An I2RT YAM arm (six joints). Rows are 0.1 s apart.
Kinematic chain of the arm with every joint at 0, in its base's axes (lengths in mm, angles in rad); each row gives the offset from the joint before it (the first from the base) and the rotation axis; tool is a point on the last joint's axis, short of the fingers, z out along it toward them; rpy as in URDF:
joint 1: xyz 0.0 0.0 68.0 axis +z
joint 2: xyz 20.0 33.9 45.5 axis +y
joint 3: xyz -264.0 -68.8 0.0 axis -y
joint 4: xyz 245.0 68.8 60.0 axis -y
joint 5: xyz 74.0 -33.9 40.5 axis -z
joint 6: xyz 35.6 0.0 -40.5 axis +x
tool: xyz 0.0 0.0 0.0 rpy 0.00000 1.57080 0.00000
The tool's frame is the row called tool.
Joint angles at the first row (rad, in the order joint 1, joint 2, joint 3, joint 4, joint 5, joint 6):
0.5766 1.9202 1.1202 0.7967 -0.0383 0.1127
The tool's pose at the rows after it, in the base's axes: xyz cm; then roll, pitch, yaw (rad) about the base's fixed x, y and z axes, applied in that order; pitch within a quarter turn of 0, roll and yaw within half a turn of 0:
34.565 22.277 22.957 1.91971 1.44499 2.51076
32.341 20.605 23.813 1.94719 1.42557 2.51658
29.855 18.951 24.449 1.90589 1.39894 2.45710
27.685 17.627 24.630 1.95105 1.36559 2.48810
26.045 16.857 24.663 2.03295 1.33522 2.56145
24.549 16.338 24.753 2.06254 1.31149 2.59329
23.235 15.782 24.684 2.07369 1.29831 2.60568
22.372 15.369 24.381 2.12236 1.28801 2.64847
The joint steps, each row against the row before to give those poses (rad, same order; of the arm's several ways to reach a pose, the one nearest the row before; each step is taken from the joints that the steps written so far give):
-0.0061 -0.0881 -0.0896 -0.0381 0.0152 0.0046
-0.0038 -0.1156 -0.0992 -0.0267 0.0168 0.0176
0.0000 -0.1225 -0.1042 -0.0214 0.0172 0.0282
0.0030 -0.1060 -0.0843 -0.0412 0.0144 0.0297
0.0092 -0.0798 -0.0526 -0.0557 0.0138 0.0229
0.0141 -0.0709 -0.0424 -0.0458 0.0088 0.0199
0.0107 -0.0630 -0.0427 -0.0290 0.0076 0.0118
0.0069 -0.0404 -0.0312 -0.0259 0.0103 0.0049

